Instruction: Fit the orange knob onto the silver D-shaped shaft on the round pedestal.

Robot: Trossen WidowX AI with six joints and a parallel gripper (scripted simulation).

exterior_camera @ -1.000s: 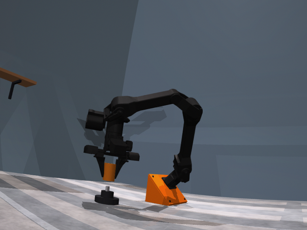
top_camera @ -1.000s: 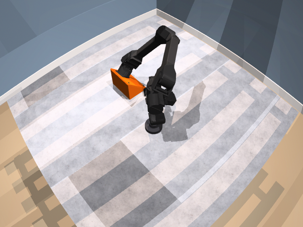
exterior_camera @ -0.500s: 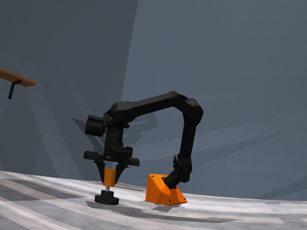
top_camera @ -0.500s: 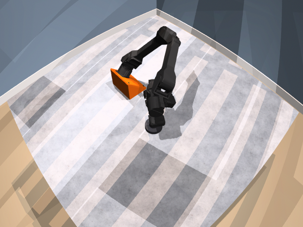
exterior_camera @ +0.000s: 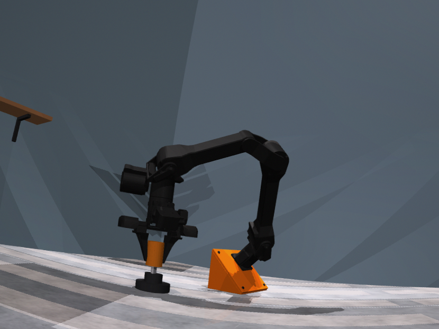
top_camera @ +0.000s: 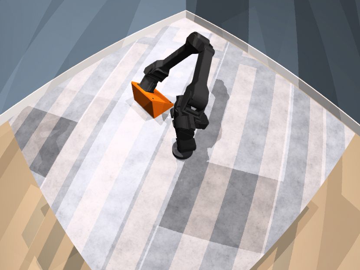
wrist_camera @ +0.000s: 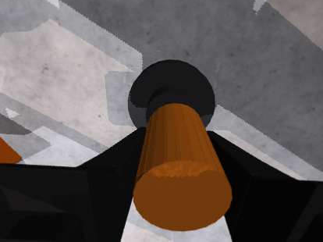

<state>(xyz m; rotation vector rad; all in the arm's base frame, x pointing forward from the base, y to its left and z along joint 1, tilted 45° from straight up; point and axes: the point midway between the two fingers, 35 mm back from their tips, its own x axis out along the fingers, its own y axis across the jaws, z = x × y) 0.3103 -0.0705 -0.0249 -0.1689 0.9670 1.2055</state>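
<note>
Now: gripper tip 30 mm below the orange knob. The rest, counted from my gripper tip: black round pedestal: 40 mm below.
</note>
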